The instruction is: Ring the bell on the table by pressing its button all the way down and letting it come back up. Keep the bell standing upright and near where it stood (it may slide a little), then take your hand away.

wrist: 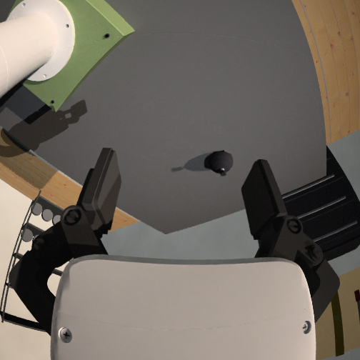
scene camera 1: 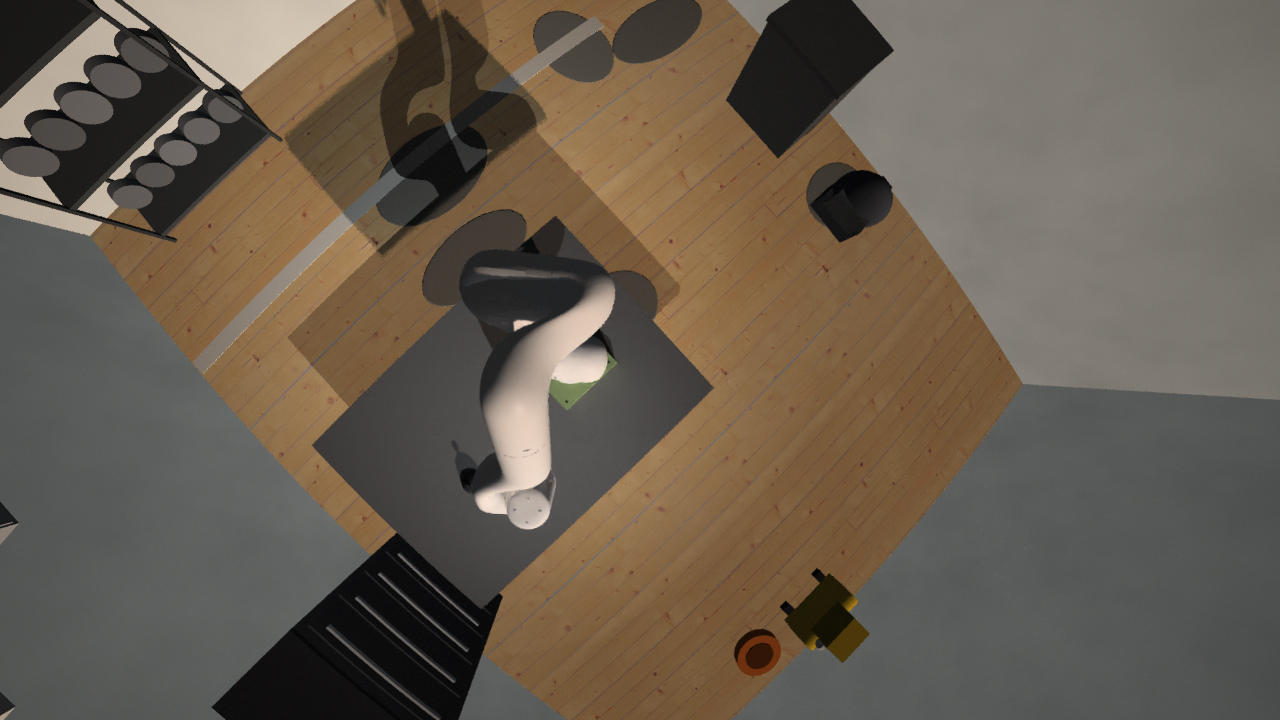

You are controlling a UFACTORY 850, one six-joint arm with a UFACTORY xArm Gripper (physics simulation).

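The bell (wrist: 220, 161) is a small black dome with a small button (wrist: 223, 172) on top. It stands upright on the dark grey table top (wrist: 200, 90) (scene camera 1: 617, 447), with its shadow falling to the left in the wrist view. In scene camera 1 a dark part of the bell (scene camera 1: 468, 479) shows at the left edge of the arm's wrist, which hides the rest. My gripper (wrist: 185, 168) is open and empty. It is above the table, with the bell showing between its fingers, nearer the right finger, and well below them. The fingers are hidden under the arm in scene camera 1.
The arm's green base plate (scene camera 1: 569, 394) (wrist: 85, 65) lies on the table. A black drawer cabinet (scene camera 1: 358, 644) (wrist: 330, 205) stands beyond one table corner. A rack with round items (scene camera 1: 167, 236) is at the upper left, and an orange pot (scene camera 1: 741, 660) is on the floor at the lower right.
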